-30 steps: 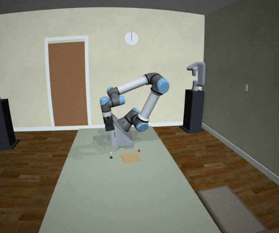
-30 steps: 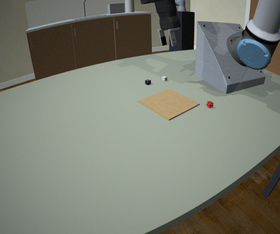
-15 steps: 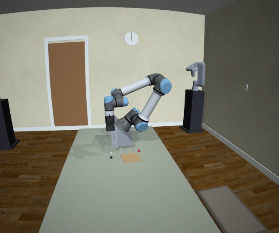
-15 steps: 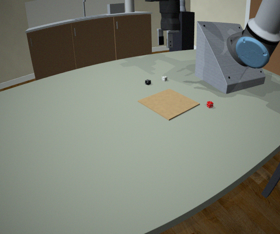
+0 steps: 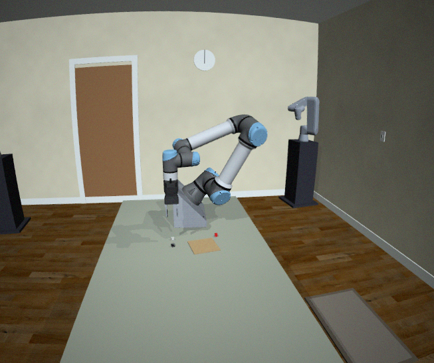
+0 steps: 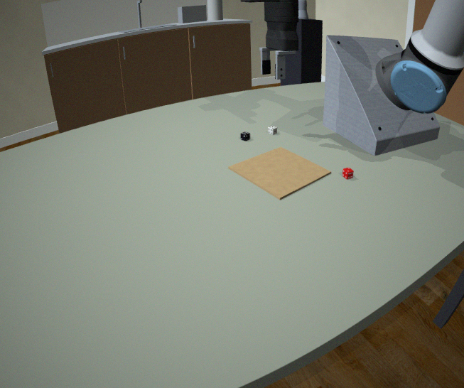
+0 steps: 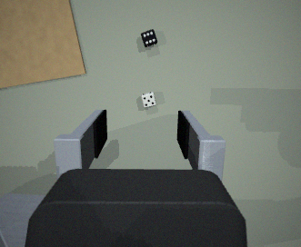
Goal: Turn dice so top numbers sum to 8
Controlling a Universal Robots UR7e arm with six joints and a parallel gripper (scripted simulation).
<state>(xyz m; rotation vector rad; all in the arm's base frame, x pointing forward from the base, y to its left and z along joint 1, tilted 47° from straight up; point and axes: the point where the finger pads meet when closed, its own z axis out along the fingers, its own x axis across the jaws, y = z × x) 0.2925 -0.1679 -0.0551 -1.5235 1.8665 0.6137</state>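
The white die lies 1 cm to the right of my hand and 15 cm below it. Round my hand: tan mat (10 cm ahead, 14 cm to the left, 16 cm below); red die (1 cm ahead, 24 cm to the left, 15 cm below).
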